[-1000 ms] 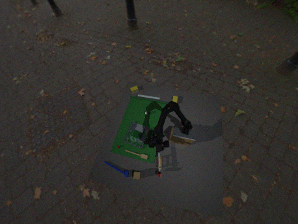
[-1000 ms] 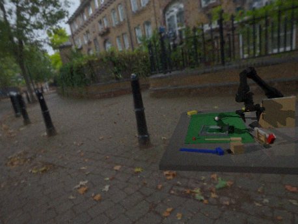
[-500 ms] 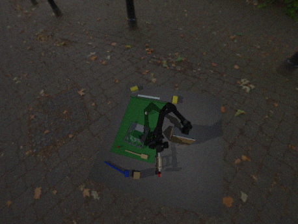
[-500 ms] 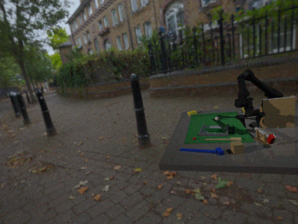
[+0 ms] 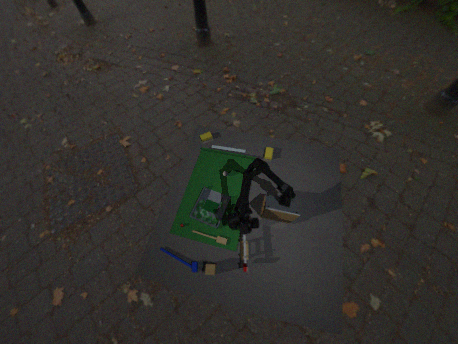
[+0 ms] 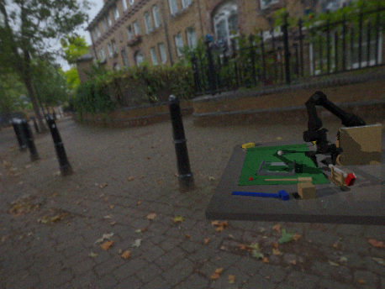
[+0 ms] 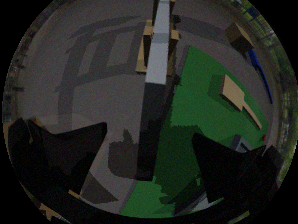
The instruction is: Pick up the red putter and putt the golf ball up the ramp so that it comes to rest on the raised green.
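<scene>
The red putter is 100 mm to the left of my gripper tip, 50 mm behind it and 20 mm above it. The rest, counted from my gripper tip: blue putter: 340 mm to the left, 320 mm ahead, 30 mm below; then wooden block: 310 mm to the left, 100 mm ahead, 10 mm below; then white golf ball: 340 mm to the right, 280 mm ahead, 20 mm below.
</scene>
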